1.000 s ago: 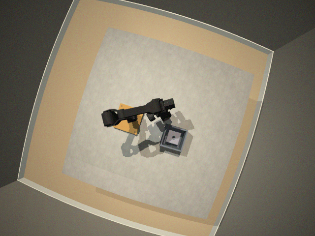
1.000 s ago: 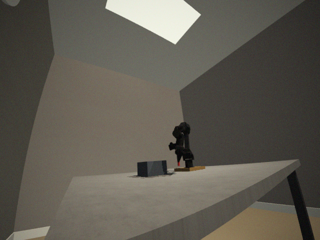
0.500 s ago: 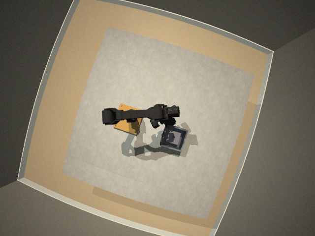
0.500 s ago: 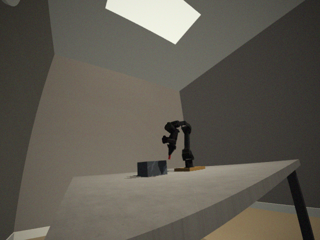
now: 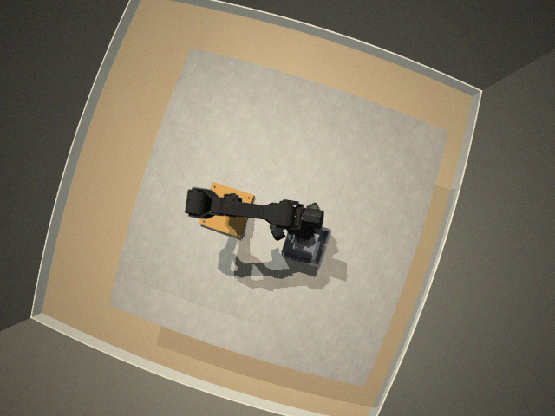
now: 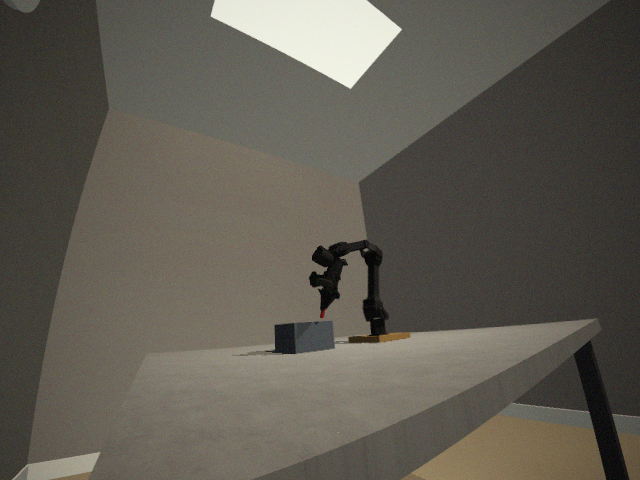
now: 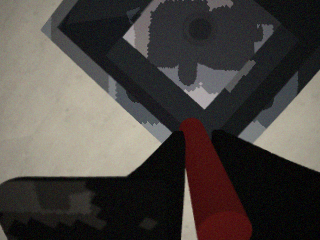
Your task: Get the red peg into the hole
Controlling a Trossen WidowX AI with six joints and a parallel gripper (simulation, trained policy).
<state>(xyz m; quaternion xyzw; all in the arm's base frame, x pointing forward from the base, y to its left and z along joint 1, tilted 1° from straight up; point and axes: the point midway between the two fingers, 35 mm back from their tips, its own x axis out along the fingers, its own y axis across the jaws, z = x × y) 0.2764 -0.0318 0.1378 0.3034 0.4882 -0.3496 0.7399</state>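
My gripper tip is 10 mm past the red peg, 10 mm to the right of it and 10 mm below it. Also, from my gripper tip: dark box (40 mm ahead, 70 mm to the right, 110 mm below); then light plate (40 mm ahead, 70 mm to the right, 90 mm below).
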